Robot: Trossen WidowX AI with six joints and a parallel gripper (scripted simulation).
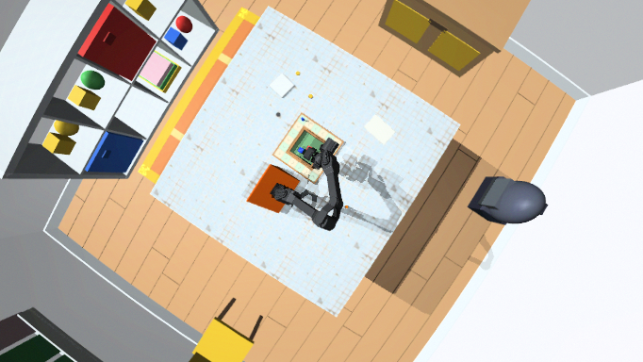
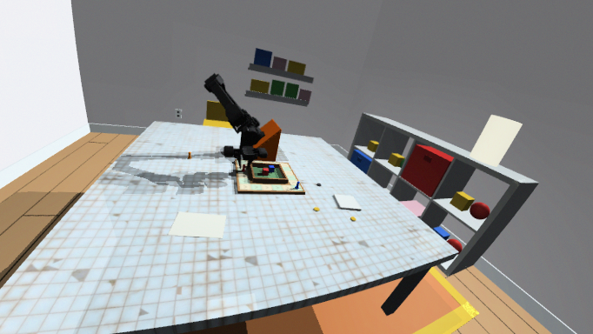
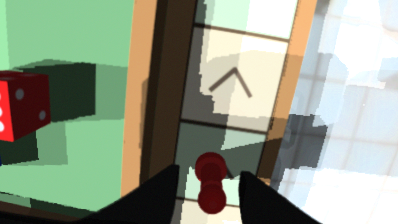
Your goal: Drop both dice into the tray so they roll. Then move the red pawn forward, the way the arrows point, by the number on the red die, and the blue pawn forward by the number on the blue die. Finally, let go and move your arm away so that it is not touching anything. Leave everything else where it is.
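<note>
The blue pawn lies 22 cm to the left of my gripper tip, 14 cm ahead of it and 1 cm above it. Round my gripper tip: blue die 13 cm to the left, 1 cm behind; red die 10 cm to the left, 2 cm ahead; red pawn 1 cm above.
</note>
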